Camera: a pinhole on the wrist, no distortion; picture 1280 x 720 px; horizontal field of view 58.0 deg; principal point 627.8 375.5 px. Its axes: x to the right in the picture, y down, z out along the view. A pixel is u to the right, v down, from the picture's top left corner.
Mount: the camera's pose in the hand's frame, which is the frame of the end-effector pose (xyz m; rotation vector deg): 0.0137 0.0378 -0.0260 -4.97 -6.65 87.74
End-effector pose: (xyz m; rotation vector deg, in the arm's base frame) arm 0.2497 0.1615 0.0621 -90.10 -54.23 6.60
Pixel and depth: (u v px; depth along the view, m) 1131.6 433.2 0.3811
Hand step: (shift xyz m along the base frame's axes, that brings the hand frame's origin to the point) -0.1327 0.2604 -0.2844
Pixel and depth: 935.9 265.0 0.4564
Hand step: -0.1691 0.3525 -0.2423
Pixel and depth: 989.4 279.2 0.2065
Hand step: -0.0498 0.1537 -0.1299
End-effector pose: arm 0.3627 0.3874 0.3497 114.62 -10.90 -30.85
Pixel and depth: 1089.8 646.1 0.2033
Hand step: -0.1164 -0.1732 0.0530
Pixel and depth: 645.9 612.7 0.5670
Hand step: -0.3860 -0.3767 -0.1149
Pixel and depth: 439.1 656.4 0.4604
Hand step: -0.3322 -0.2570 -0.1500
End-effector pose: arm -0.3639 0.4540 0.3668 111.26 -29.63 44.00
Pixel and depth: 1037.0 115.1 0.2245
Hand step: 0.0169 -0.2345 0.0239
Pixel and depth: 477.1 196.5 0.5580
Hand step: 0.2074 -0.4557 -0.2008
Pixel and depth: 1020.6 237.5 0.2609
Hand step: 0.0042 -0.2678 0.0013
